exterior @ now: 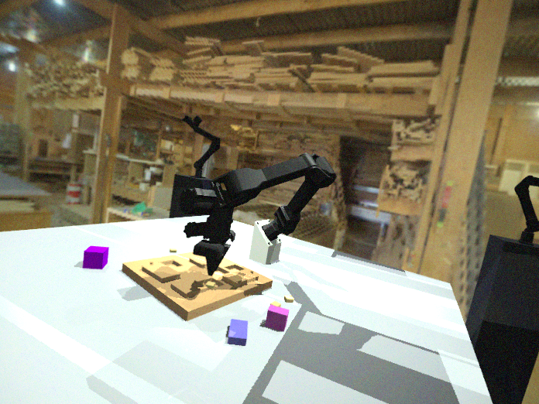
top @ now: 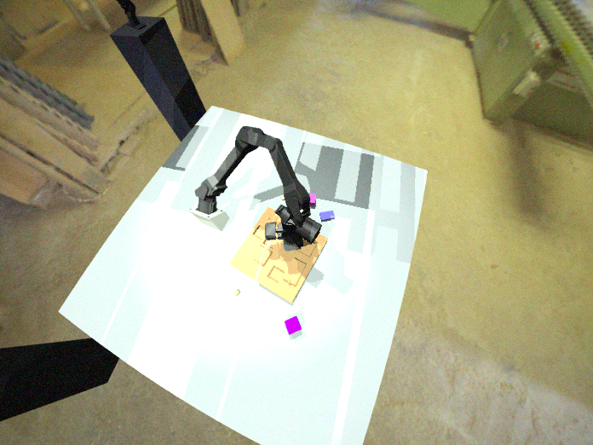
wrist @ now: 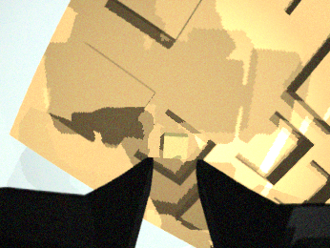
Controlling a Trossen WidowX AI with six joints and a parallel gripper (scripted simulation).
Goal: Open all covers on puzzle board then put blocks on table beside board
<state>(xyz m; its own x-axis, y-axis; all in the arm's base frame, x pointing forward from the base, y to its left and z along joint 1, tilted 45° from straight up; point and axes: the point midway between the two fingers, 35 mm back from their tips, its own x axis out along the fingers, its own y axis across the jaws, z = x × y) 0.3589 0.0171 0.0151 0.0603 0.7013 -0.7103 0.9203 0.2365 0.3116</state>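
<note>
My gripper tip is 50 mm to the left of the tan puzzle board, 30 mm above it and 20 mm past it. Round my gripper tip: pink block: 200 mm to the left, 30 mm below, 20 mm ahead; purple block: 300 mm to the right, 110 mm ahead, 30 mm below; lavender block: 160 mm to the left, 110 mm ahead, 40 mm below.
</note>
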